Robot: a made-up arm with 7 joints. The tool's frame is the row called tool.
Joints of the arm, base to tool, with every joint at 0 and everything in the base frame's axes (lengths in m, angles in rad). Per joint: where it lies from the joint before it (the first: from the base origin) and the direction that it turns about. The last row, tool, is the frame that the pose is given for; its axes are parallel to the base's.
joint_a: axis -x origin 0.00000 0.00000 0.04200
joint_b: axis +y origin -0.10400 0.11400 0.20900
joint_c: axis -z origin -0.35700 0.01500 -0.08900
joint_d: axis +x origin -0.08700 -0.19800 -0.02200
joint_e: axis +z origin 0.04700 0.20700 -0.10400
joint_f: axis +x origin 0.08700 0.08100 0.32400
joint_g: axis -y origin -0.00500 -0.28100 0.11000
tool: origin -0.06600 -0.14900 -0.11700
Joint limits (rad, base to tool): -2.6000..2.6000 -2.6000..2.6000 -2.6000..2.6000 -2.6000..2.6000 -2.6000..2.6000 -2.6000..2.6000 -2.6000..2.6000
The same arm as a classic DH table. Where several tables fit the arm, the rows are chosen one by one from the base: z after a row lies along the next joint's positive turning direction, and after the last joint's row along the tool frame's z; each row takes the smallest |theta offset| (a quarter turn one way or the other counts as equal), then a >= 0, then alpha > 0; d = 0 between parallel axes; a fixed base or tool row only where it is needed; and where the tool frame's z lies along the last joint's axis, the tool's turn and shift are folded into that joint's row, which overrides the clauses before.
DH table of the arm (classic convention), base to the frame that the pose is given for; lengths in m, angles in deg. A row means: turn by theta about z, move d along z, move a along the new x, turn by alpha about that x. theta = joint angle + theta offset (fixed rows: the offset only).
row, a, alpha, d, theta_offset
base (fixed), 0, 90, 0.042, -90
joint_a, 0.209, -90, 0.104, 90
joint_b, 0.357, 90, 0.129, -90
joint_c, 0.198, 90, 0.111, -90
joint_d, -0.207, 90, -0.04, 0
joint_e, -0.081, -90, 0.22, 0
joint_f, 0.11, -90, 0.082, -90
joint_g, 0.066, 90, 0.43, 90
tool (fixed), 0, 0, -0.117, 180
Joint limits (deg, base to tool): -148.97..148.97 -148.97..148.97 -148.97..148.97 -148.97..148.97 -148.97..148.97 -148.97..148.97 -148.97..148.97

